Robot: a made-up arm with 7 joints. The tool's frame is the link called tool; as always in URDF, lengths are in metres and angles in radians. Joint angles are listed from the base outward. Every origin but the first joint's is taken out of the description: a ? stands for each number. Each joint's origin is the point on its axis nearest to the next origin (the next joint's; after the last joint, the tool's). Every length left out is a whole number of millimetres.
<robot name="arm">
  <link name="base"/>
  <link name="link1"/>
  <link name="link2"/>
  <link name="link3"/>
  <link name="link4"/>
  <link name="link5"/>
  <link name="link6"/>
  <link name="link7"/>
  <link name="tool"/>
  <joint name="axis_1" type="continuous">
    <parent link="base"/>
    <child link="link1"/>
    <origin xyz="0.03 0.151 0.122" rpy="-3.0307 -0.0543 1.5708"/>
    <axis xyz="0 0 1"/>
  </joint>
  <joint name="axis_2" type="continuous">
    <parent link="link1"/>
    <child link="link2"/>
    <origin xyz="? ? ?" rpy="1.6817 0 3.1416"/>
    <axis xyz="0 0 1"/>
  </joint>
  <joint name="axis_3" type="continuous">
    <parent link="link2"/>
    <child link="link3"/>
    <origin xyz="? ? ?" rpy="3.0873 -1.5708 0"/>
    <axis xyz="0 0 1"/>
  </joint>
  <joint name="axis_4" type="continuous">
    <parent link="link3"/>
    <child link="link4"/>
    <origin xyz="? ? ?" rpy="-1.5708 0 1.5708"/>
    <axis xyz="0 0 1"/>
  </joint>
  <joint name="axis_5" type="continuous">
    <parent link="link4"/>
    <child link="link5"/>
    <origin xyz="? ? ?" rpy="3.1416 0 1.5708"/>
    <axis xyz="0 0 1"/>
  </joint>
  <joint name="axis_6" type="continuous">
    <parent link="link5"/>
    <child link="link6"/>
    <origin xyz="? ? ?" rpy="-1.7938 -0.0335 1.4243"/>
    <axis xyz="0 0 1"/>
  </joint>
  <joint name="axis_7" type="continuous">
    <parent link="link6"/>
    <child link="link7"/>
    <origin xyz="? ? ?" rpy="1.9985 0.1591 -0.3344"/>
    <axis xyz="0 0 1"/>
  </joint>
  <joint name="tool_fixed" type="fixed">
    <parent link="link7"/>
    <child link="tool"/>
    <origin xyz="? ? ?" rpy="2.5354 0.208 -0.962"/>
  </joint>
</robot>
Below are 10 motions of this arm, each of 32 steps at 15 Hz.
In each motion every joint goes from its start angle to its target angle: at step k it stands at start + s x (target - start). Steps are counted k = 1, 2, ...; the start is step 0. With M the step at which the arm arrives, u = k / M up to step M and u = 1 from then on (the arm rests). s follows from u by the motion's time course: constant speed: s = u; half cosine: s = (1 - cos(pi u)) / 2; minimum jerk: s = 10 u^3 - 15 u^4 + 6 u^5.
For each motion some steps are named. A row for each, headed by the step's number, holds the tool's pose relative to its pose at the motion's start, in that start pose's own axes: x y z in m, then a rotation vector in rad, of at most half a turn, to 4 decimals.
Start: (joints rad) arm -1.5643 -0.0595 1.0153 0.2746 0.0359 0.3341 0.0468
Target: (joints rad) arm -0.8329 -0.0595 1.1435 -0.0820 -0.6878 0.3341 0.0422
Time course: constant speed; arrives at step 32
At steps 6, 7, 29, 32:
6: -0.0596 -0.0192 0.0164 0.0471 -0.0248 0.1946
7: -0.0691 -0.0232 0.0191 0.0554 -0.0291 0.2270
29: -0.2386 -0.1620 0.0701 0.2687 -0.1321 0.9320
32: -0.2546 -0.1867 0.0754 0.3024 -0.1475 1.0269

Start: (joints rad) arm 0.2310 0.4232 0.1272 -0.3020 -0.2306 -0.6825 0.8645
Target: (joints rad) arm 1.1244 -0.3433 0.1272 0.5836 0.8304 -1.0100 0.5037
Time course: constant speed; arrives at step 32
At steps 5, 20, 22, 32:
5: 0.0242 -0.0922 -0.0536 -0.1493 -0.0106 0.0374
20: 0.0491 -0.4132 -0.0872 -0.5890 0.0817 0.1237
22: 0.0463 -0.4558 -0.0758 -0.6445 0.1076 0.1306
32: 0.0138 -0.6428 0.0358 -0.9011 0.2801 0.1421

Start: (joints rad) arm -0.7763 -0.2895 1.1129 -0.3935 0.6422 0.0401 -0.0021
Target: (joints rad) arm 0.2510 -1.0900 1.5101 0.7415 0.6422 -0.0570 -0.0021
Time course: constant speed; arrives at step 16
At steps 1, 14, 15, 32:
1: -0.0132 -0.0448 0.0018 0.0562 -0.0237 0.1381
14: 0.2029 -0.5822 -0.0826 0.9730 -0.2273 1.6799
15: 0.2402 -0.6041 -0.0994 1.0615 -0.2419 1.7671
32: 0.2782 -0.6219 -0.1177 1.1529 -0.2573 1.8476

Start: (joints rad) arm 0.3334 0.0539 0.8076 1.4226 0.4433 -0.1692 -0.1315
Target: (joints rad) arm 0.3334 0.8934 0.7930 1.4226 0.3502 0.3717 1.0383
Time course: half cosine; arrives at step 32
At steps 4, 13, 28, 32:
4: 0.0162 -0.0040 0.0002 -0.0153 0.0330 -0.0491
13: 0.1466 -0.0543 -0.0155 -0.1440 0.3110 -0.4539
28: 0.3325 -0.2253 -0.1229 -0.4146 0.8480 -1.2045
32: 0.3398 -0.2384 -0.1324 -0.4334 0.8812 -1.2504

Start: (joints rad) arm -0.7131 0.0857 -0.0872 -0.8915 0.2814 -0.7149 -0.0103
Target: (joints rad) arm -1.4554 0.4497 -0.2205 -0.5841 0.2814 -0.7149 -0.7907
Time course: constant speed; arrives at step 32
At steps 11, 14, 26, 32:
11: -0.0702 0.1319 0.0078 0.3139 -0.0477 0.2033
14: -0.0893 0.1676 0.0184 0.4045 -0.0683 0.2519
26: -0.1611 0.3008 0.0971 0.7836 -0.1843 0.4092
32: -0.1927 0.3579 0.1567 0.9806 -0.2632 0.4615

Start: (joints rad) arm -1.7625 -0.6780 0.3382 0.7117 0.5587 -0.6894 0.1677
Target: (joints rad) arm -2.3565 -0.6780 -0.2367 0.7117 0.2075 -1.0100 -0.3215
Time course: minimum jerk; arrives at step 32
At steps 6, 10, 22, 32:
6: 0.0085 -0.0009 0.0016 0.0283 -0.0088 0.0333
10: 0.0314 -0.0044 0.0069 0.1036 -0.0349 0.1254
22: 0.1414 -0.0447 0.0516 0.4378 -0.1952 0.6218
32: 0.1718 -0.0616 0.0689 0.5185 -0.2423 0.7742

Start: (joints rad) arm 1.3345 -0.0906 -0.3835 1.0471 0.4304 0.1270 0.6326
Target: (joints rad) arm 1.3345 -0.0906 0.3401 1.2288 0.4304 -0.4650 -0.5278
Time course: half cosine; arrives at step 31
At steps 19, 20, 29, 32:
19: -0.0403 -0.0514 -0.0248 -0.0880 -0.1660 0.6900
20: -0.0418 -0.0552 -0.0258 -0.0891 -0.1689 0.7342
29: -0.0477 -0.0762 -0.0300 -0.0797 -0.1683 0.9760
32: -0.0478 -0.0770 -0.0301 -0.0788 -0.1678 0.9846

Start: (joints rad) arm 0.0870 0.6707 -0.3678 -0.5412 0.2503 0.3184 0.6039
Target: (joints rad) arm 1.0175 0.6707 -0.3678 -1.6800 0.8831 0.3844 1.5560
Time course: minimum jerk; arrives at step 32
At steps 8, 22, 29, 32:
8: 0.0559 -0.0131 -0.0469 -0.1146 0.0446 -0.2823
22: 0.4236 -0.3418 -0.1922 -0.0348 0.1001 -2.3631
29: 0.4679 -0.4470 -0.1769 0.3098 0.0980 -2.8027
32: 0.4692 -0.4511 -0.1760 0.3276 0.0984 -2.8190

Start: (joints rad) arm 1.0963 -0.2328 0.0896 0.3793 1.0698 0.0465 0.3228
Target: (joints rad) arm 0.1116 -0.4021 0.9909 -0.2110 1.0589 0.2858 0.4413
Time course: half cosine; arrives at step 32
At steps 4, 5, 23, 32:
4: 0.0123 0.0133 0.0010 0.0243 -0.0464 -0.0377
5: 0.0192 0.0206 0.0019 0.0380 -0.0716 -0.0591
23: 0.2779 0.1661 0.1879 0.6936 -0.7175 -1.0763
32: 0.3224 0.1549 0.2542 0.8951 -0.7815 -1.3684

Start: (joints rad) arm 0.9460 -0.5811 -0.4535 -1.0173 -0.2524 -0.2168 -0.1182
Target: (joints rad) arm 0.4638 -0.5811 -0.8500 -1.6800 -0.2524 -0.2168 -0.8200
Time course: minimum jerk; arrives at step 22
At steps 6, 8, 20, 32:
6: 0.0210 0.0113 -0.0025 0.0598 -0.0552 -0.0010
8: 0.0415 0.0228 -0.0040 0.1147 -0.1096 -0.0017
20: 0.1491 0.0954 0.0055 0.3438 -0.4039 0.0062
32: 0.1499 0.0960 0.0057 0.3452 -0.4063 0.0065

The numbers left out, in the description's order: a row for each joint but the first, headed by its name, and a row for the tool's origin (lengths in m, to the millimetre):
axis_2: 0.195 0.325 0
axis_3: 0.133 0.411 0
axis_4: -0.001 -0.001 0
axis_5: 0.016 0.067 0
axis_6: 0.027 0.03 0
axis_7: -0.061 -0.095 0
tool: -0.058 0.005 0

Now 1 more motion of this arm.
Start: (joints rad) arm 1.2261 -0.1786 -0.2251 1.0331 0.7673 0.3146 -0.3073
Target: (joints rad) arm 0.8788 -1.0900 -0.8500 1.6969 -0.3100 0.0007 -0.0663
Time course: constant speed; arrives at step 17
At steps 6, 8, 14, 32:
6: -0.1291 -0.0771 0.0523 0.5435 -0.2898 0.6257
8: -0.1685 -0.1198 0.0558 0.7016 -0.3689 0.8544
14: -0.2478 -0.2786 0.0293 1.1000 -0.5670 1.5801
32: -0.2603 -0.3637 0.0032 1.2582 -0.6570 1.9506

